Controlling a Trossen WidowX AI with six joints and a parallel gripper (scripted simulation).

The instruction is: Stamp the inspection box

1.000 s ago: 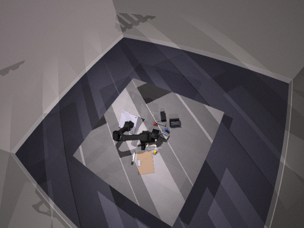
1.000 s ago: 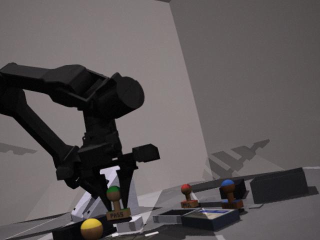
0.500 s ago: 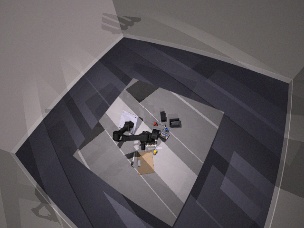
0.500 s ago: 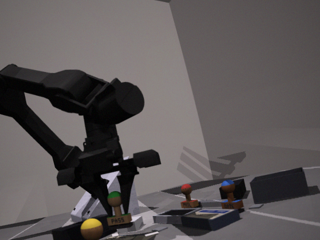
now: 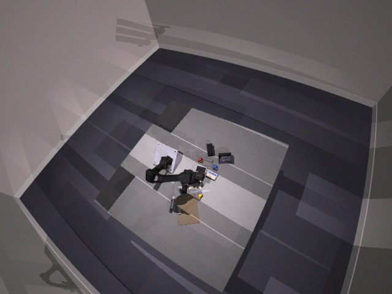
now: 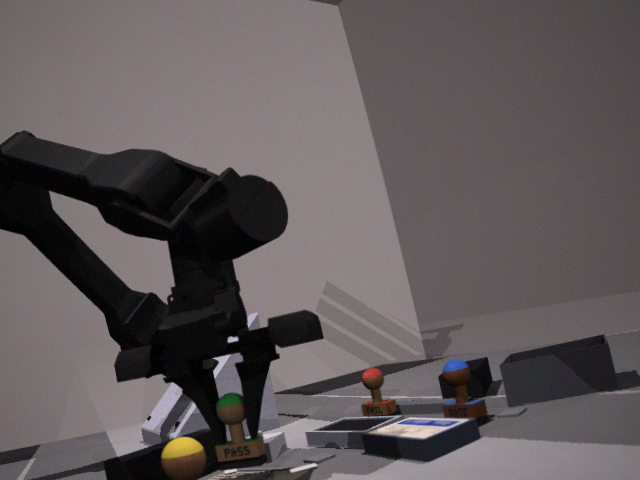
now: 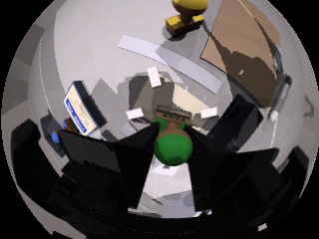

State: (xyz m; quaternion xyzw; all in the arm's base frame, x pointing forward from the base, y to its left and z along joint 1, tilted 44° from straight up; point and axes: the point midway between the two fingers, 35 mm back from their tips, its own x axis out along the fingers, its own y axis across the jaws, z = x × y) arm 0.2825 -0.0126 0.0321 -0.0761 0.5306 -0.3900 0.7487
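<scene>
Right now my gripper tip is 40 mm above the card. From my gripper tip the other things lie so: yellow-knobbed stamp 100 mm ahead, 60 mm to the right, 20 mm below; then blue-labelled pad tin 70 mm ahead, 140 mm to the left, 20 mm below; then black ink pad 30 mm behind, 130 mm to the left, 30 mm below.
</scene>
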